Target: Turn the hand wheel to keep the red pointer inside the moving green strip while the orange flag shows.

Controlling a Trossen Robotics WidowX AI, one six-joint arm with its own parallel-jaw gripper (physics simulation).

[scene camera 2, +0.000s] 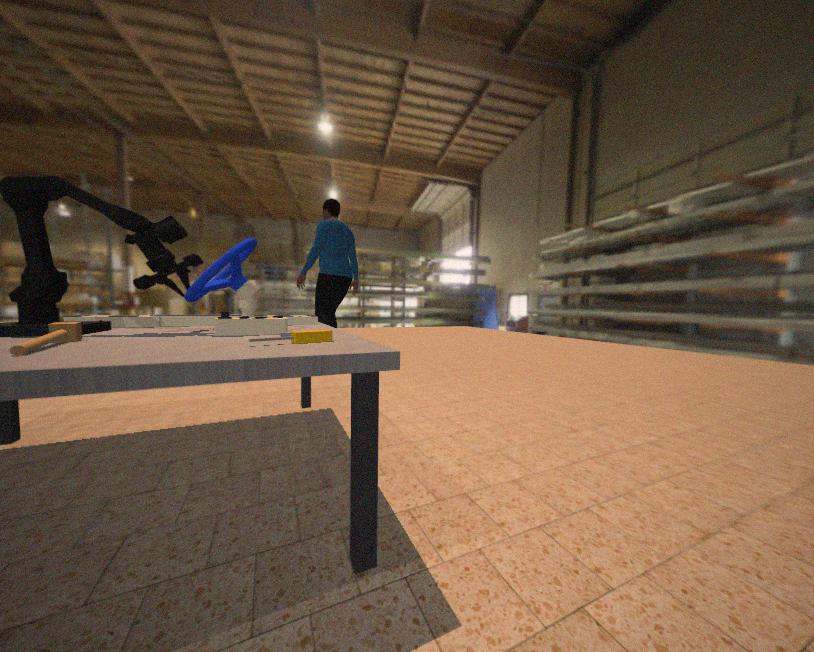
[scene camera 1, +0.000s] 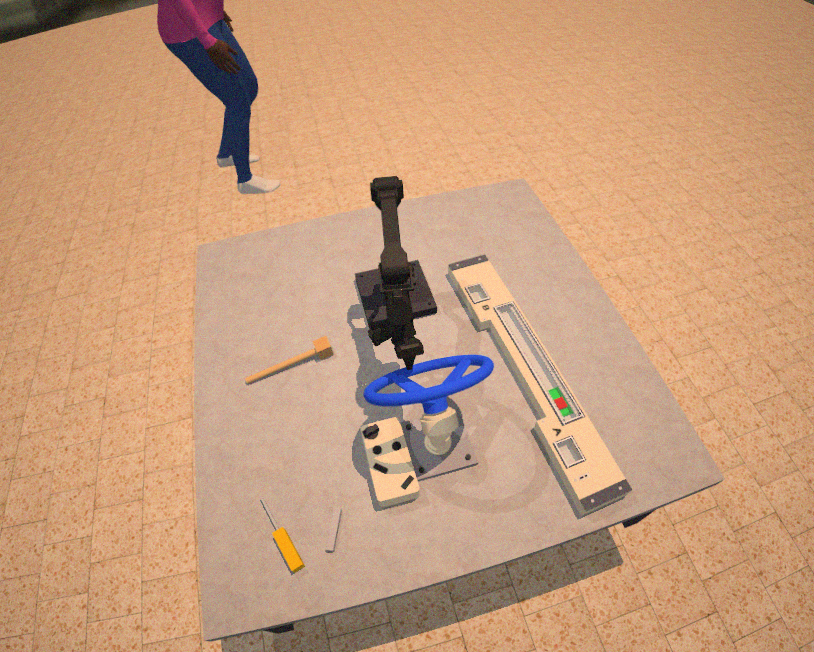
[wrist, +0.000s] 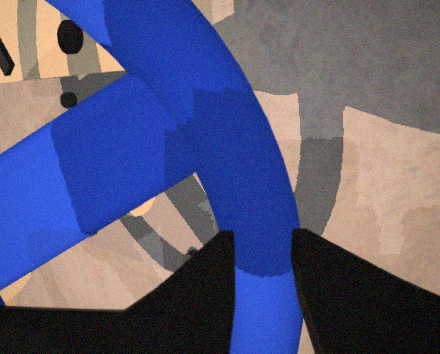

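Where they show: gripper, between the fingertips: (scene camera 1: 408, 367) (wrist: 262, 243); arm's base, origin of its link: (scene camera 2: 38, 323).
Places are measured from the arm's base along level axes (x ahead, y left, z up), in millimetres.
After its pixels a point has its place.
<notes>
The blue hand wheel (scene camera 1: 428, 393) @(y -106, x 546, z 291 mm) (scene camera 2: 248, 245) @(y -172, x 526, z 254 mm) (wrist: 240, 125) @(y -119, x 353, z 96 mm) stands tilted on a cream post. My gripper (scene camera 1: 409, 367) @(y -83, x 354, z 90 mm) (scene camera 2: 186, 296) @(y -83, x 354, z 90 mm) (wrist: 262, 243) @(y -83, x 354, z 90 mm) is shut on its rim, on the side facing the arm's base, close to a spoke; in the wrist view a black finger lies on each side of the rim. On the long cream housing, the red pointer (scene camera 1: 559, 403) @(y 256, x 557, z 12 mm) sits inside the green strip (scene camera 1: 554, 392) @(y 261, x 523, z 11 mm), near the A end of the slot, with green showing on both sides of it. No orange flag shows in the windows beside A and B.
A cream box (scene camera 1: 392, 468) with black knobs stands beside the wheel post (scene camera 1: 440, 429) @(y -83, x 560, z 137 mm). A mallet (scene camera 1: 288, 363) @(y -377, x 156, z -7 mm) (scene camera 2: 50, 337) @(y -392, x 158, z -9 mm), a yellow-handled screwdriver (scene camera 1: 288, 550) @(y -491, x 659, z -1 mm) (scene camera 2: 311, 336) @(y -509, x 648, z -13 mm) and a thin bent metal rod (scene camera 1: 335, 531) @(y -378, x 649, z -14 mm) lie on the table (scene camera 1: 475, 536) @(y -80, x 772, z -29 mm). A person stands beyond the table.
</notes>
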